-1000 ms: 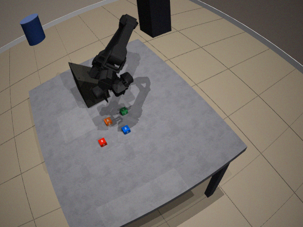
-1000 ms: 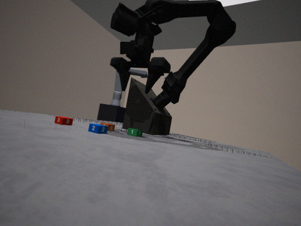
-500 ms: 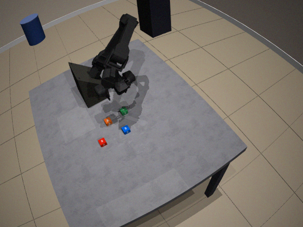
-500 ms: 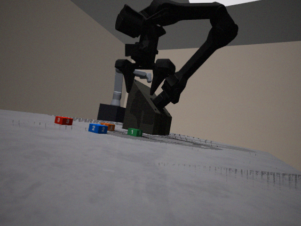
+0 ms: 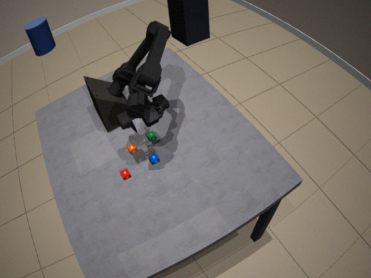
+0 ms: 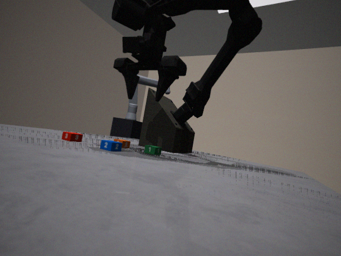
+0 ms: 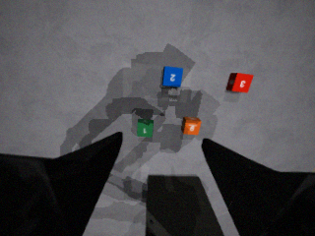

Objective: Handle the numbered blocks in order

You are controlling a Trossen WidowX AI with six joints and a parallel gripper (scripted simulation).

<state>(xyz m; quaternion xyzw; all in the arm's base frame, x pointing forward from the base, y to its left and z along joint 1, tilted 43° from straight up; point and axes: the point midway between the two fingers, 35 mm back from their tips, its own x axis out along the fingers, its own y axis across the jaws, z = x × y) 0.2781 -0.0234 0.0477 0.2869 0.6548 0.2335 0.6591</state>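
Now: gripper tip 5 cm past the green block, 3 cm to the right of it and 12 cm above it. From my gripper tip the other things lie so: orange block (4 cm behind, 7 cm to the right, 12 cm below); blue block (6 cm ahead, 2 cm to the right, 12 cm below); red block (5 cm ahead, 15 cm to the right, 12 cm below).
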